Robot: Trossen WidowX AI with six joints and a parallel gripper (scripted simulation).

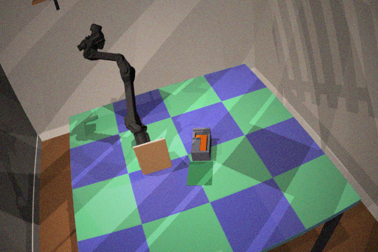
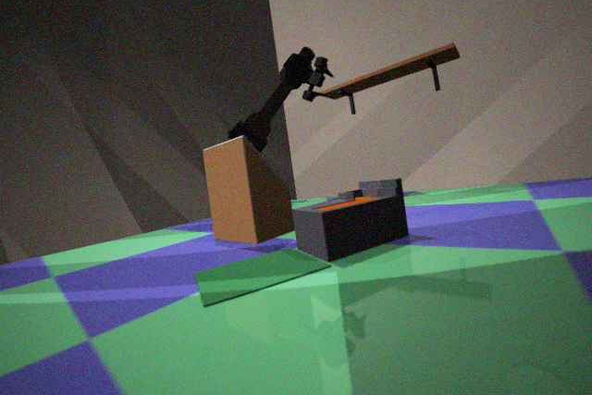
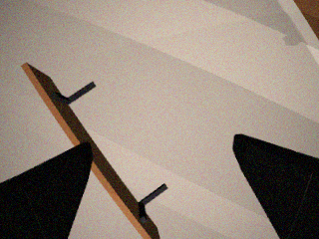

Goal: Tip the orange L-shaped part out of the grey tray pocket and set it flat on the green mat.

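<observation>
My gripper tip is 400 mm short of the orange L-shaped part, 620 mm to the left of it and 440 mm above it. Also, from my gripper tip: dark green mat (340 mm ahead, 780 mm to the right, 510 mm below).
</observation>
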